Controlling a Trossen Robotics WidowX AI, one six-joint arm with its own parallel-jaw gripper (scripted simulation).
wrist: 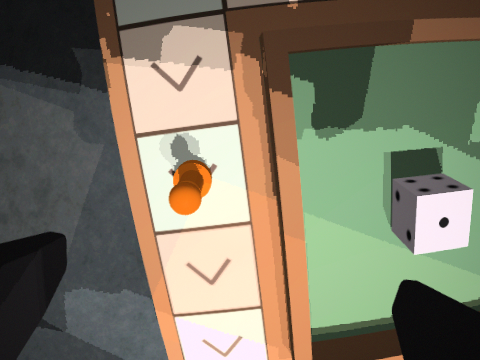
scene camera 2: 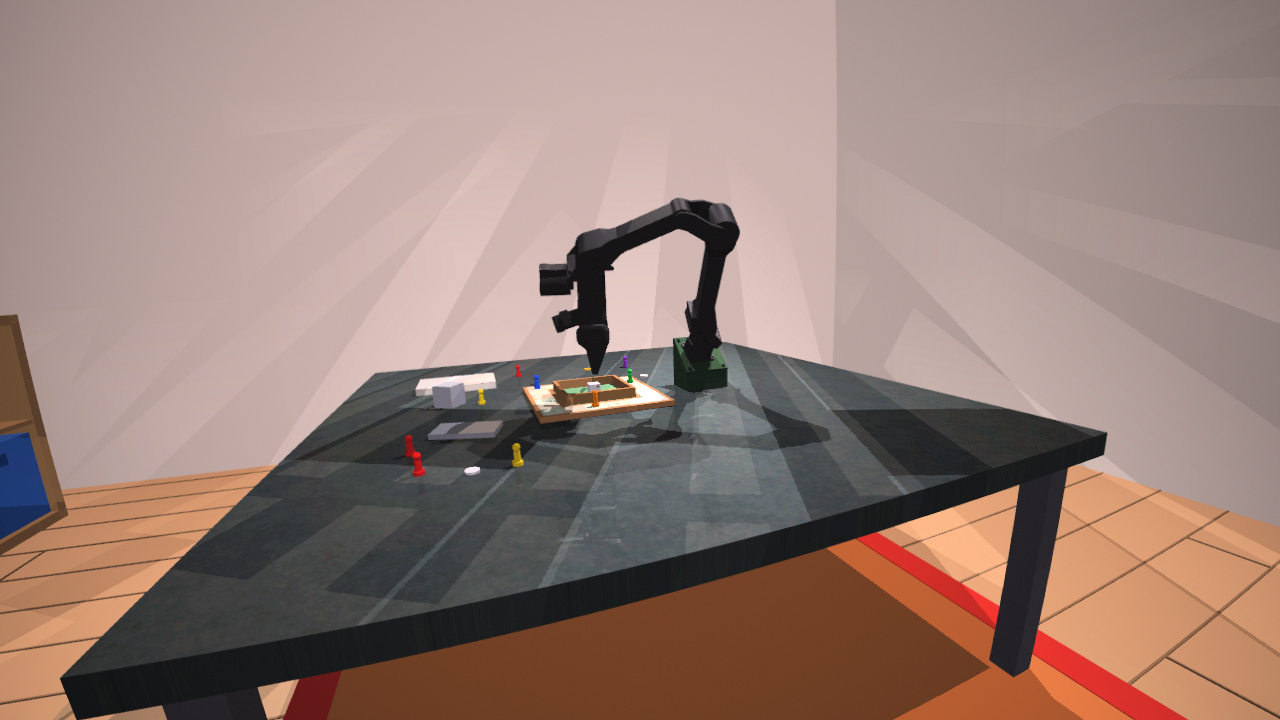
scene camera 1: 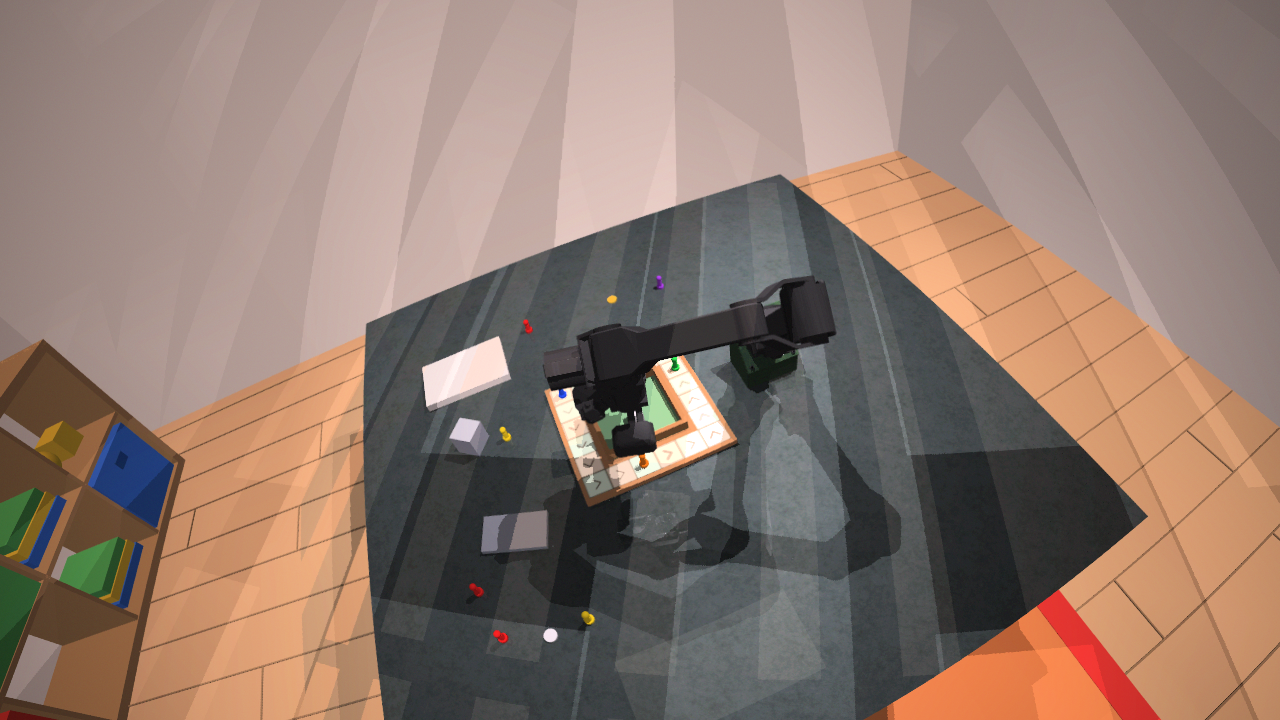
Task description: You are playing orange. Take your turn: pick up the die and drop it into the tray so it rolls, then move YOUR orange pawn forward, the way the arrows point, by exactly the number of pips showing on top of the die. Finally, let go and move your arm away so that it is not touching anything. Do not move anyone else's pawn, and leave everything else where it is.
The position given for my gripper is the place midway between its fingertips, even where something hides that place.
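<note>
White die [wrist: 428, 212]. Orange pawn [wrist: 192, 180]. White slab [scene camera 1: 475, 369] [scene camera 2: 480, 381]; out of frame in the wrist view. Grey card [scene camera 1: 524, 531] [scene camera 2: 483, 429]; out of frame in the wrist view. My gripper [scene camera 1: 638, 431] [scene camera 2: 595, 369] [wrist: 233, 277]: open, holds nothing.
</note>
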